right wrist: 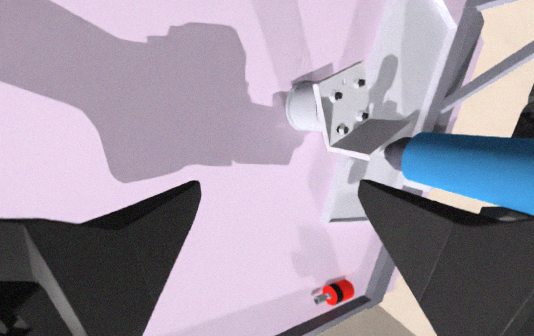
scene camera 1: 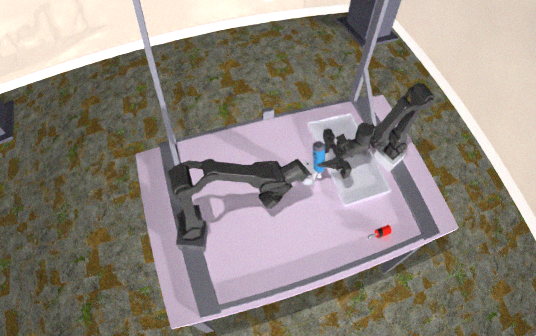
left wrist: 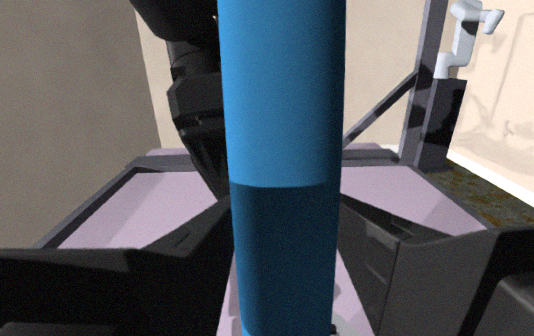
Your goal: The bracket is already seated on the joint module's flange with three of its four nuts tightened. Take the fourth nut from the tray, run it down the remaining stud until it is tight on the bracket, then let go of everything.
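Observation:
The white joint module carries the angled light-grey bracket, partly hidden by the right arm in the scene view. Four dark-tipped studs show on the bracket in the right wrist view; which nuts are tight cannot be told. My left gripper is shut on an upright blue-handled tool, beside the bracket. My right gripper is open, with nothing between its fingers, above the table near the bracket. The white tray lies under the left arm. No loose nut can be made out.
A red tool with a black band and metal tip lies near the table's front edge. The right arm reaches across the table toward the bracket. Upright frame posts stand at the table's back corners.

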